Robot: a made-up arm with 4 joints.
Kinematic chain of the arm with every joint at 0, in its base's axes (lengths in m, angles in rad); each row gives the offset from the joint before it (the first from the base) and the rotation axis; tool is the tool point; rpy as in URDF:
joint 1: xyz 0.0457 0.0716 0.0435 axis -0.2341 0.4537 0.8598
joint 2: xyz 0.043 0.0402 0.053 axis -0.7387 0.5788 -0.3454
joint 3: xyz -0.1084 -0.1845 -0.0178 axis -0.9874 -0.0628 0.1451
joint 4: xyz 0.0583 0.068 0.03 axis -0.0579 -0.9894 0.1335
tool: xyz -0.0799 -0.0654 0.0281 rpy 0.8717 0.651 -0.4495
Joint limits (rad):
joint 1: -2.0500..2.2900
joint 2: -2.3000..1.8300
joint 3: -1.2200..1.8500
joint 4: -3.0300..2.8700
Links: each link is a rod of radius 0.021 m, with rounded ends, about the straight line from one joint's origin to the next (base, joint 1, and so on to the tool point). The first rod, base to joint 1, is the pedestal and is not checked.
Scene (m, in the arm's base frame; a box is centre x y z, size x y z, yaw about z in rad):
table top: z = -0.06
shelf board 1: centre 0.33 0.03 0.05 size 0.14 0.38 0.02 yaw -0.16
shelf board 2: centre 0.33 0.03 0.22 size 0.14 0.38 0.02 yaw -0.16
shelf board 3: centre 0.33 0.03 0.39 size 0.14 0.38 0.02 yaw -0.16
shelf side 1: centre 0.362 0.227 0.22 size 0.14 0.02 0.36 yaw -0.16
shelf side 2: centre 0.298 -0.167 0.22 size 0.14 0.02 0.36 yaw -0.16
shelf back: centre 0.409 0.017 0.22 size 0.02 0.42 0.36 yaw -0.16
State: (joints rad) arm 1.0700 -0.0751 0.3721 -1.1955
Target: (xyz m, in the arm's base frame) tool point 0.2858 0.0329 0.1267
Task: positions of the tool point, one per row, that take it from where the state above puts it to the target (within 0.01 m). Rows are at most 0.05 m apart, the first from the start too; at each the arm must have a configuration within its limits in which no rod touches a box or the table.
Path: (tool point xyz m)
1: 0.1913 0.0479 0.1726
2: 0.2283 0.0449 0.1654
3: 0.2606 0.0398 0.1495
4: 0.2858 0.0329 0.1267

